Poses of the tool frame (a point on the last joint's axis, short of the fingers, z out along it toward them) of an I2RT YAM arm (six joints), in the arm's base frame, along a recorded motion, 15 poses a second.
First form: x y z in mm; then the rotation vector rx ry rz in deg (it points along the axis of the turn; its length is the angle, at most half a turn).
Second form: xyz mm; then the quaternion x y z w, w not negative. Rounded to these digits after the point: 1 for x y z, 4 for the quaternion.
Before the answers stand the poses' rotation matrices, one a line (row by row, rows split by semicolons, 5 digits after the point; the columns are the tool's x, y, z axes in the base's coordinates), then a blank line. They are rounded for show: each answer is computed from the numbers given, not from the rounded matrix.
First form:
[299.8 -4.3 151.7 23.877 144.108 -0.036]
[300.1 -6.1 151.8 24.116 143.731 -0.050]
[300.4 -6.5 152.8 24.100 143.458 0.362]
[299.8 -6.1 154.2 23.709 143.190 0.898]
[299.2 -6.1 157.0 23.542 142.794 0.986]
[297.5 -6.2 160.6 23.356 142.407 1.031]
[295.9 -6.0 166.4 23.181 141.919 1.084]
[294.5 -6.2 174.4 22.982 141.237 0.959]
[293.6 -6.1 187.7 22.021 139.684 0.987]
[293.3 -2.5 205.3 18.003 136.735 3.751]
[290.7 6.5 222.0 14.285 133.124 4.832]
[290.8 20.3 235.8 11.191 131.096 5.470]
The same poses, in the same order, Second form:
-0.78086 0.29520 0.55056; 0.29493 0.95111 -0.09168; -0.55071 0.09079 -0.82975
-0.77648 0.29826 0.55508; 0.29787 0.94999 -0.09377; -0.55529 0.09253 -0.82649
-0.77376 0.29657 0.55977; 0.29939 0.94993 -0.08944; -0.55827 0.09839 -0.82381
-0.77200 0.28985 0.56569; 0.29693 0.95135 -0.08225; -0.56201 0.10447 -0.82050
-0.76833 0.28759 0.57181; 0.29546 0.95185 -0.08173; -0.56778 0.10615 -0.81631
-0.76475 0.28525 0.57774; 0.29359 0.95244 -0.08164; -0.57355 0.10719 -0.81213
-0.76004 0.28302 0.58501; 0.29192 0.95294 -0.08175; -0.58062 0.10864 -0.80690
-0.75324 0.28125 0.59458; 0.28930 0.95350 -0.08453; -0.59071 0.10834 -0.79958
-0.73845 0.26970 0.61802; 0.27840 0.95671 -0.08484; -0.61415 0.10941 -0.78157
-0.71307 0.20718 0.66978; 0.24358 0.96904 -0.04041; -0.65741 0.13433 -0.74146
-0.67509 0.15356 0.72158; 0.20547 0.97853 -0.01601; -0.70855 0.13745 -0.69215
-0.65303 0.10984 0.74932; 0.17189 0.98510 0.00539; -0.73757 0.13232 -0.66218

[299.8 -4.3 151.7 0.1563 0.9436 -0.0002 0.2918]
[300.1 -6.1 151.8 0.1581 0.9425 -0.0003 0.2945]
[300.4 -6.5 152.8 0.1582 0.9417 0.0024 0.2968]
[299.8 -6.1 154.2 0.1559 0.9413 0.0059 0.2995]
[299.2 -6.1 157.0 0.1550 0.9403 0.0065 0.3030]
[297.5 -6.2 160.6 0.1541 0.9393 0.0068 0.3064]
[295.9 -6.0 166.4 0.1532 0.9381 0.0072 0.3106]
[294.5 -6.2 174.4 0.1523 0.9363 0.0064 0.3165]
[293.6 -6.1 187.7 0.1470 0.9323 0.0066 0.3304]
[293.3 -2.5 205.3 0.1218 0.9251 0.0254 0.3586]
[290.7 6.5 222.0 0.0981 0.9146 0.0332 0.3909]
[290.8 20.3 235.8 0.0775 0.9083 0.0379 0.4092]

